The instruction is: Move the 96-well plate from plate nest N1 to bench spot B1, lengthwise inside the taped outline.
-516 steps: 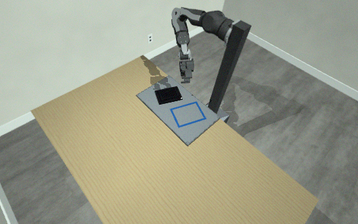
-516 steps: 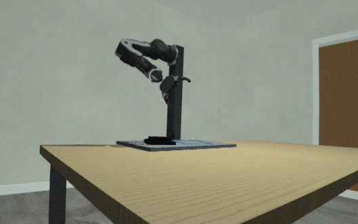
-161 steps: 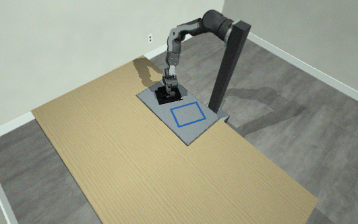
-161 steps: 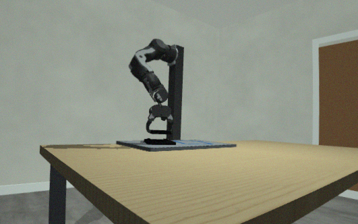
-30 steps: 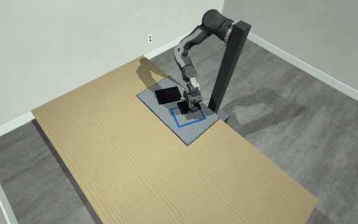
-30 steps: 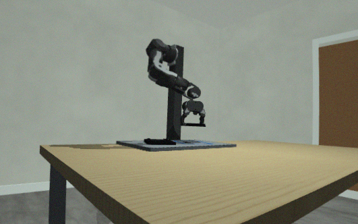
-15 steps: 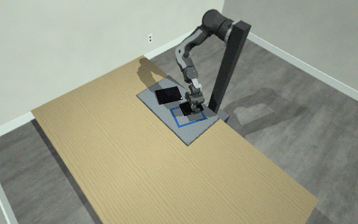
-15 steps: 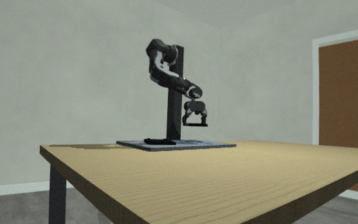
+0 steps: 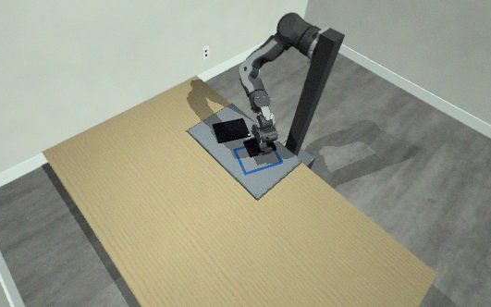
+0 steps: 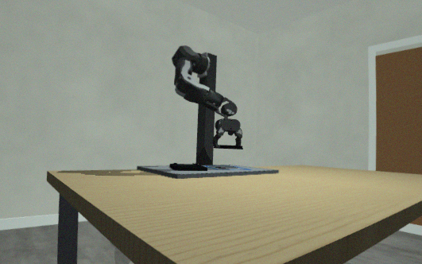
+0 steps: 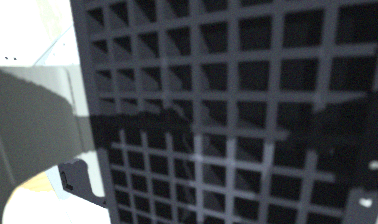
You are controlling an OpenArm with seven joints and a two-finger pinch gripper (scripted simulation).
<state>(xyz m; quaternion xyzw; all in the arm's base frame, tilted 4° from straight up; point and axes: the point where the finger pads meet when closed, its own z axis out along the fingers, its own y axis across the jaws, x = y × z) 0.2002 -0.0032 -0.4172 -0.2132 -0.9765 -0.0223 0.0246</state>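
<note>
Now: hand right at the black 96-well plate. Round my hand: black plate nest N1 (2 cm behind, 20 cm to the right, 8 cm below).
</note>
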